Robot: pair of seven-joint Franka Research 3 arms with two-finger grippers.
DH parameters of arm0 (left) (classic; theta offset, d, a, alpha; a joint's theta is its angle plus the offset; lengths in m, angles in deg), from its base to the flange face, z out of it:
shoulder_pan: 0 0.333 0 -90
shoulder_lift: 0 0 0 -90
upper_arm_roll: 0 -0.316 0.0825 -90
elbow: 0 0 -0.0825 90
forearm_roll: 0 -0.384 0 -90
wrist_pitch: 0 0 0.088 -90
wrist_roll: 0 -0.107 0 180
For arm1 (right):
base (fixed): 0 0 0 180
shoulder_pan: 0 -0.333 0 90
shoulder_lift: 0 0 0 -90
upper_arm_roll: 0 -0.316 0.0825 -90
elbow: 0 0 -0.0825 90
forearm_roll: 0 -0.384 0 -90
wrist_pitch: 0 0 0.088 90
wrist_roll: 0 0.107 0 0
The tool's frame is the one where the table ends.
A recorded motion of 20 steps. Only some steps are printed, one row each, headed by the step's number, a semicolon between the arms.
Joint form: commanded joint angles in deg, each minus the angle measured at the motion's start. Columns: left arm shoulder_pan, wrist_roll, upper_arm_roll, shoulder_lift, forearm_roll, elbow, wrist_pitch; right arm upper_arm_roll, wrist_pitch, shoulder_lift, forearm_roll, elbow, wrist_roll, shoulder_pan.
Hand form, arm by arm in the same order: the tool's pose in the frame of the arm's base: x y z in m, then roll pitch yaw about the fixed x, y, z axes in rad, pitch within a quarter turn. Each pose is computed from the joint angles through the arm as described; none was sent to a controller.
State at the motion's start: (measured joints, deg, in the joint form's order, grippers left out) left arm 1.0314 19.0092 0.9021 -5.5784 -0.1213 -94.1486 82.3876; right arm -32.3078 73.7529 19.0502 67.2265 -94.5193 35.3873 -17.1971
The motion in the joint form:
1: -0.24 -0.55 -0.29 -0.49 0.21 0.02 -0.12; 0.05 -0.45 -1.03 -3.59 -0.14 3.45 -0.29
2: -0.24 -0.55 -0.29 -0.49 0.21 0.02 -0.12; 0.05 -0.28 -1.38 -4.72 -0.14 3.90 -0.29
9: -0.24 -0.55 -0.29 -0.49 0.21 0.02 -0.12; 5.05 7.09 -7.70 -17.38 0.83 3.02 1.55
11: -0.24 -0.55 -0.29 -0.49 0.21 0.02 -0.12; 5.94 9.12 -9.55 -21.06 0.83 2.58 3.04
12: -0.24 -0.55 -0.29 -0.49 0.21 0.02 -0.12; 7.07 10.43 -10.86 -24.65 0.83 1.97 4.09
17: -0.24 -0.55 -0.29 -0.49 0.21 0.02 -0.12; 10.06 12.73 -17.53 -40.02 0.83 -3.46 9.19
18: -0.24 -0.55 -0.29 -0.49 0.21 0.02 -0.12; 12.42 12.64 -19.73 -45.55 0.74 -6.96 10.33
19: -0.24 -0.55 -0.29 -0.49 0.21 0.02 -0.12; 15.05 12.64 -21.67 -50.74 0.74 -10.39 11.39
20: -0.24 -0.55 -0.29 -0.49 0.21 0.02 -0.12; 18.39 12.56 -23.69 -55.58 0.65 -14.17 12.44
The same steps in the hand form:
1: 0.5064 0.0011 0.6361 -3.1099 0.0960 0.3268; 0.4907 0.3445 0.4690 2.0273 -0.0974 0.3171
2: 0.5064 0.0011 0.6361 -3.1099 0.0960 0.3268; 0.4884 0.3450 0.4706 2.0447 -0.1012 0.3075
9: 0.5064 0.0011 0.6361 -3.1099 0.0960 0.3268; 0.5003 0.3105 0.5175 2.2831 -0.1535 0.1965
11: 0.5064 0.0011 0.6361 -3.1099 0.0960 0.3268; 0.5043 0.2963 0.5310 2.3544 -0.1658 0.1582
12: 0.5064 0.0011 0.6361 -3.1099 0.0960 0.3268; 0.5078 0.2831 0.5394 2.4170 -0.1622 0.1197
17: 0.5064 0.0011 0.6361 -3.1099 0.0960 0.3268; 0.5041 0.2316 0.5878 2.6662 -0.1147 0.0060
18: 0.5064 0.0011 0.6361 -3.1099 0.0960 0.3268; 0.5023 0.2080 0.6027 2.7490 -0.0781 -0.0155
19: 0.5064 0.0011 0.6361 -3.1099 0.0960 0.3268; 0.5015 0.1829 0.6171 2.8326 -0.0508 -0.0326
20: 0.5064 0.0011 0.6361 -3.1099 0.0960 0.3268; 0.5006 0.1510 0.6324 2.9149 -0.0318 -0.0497

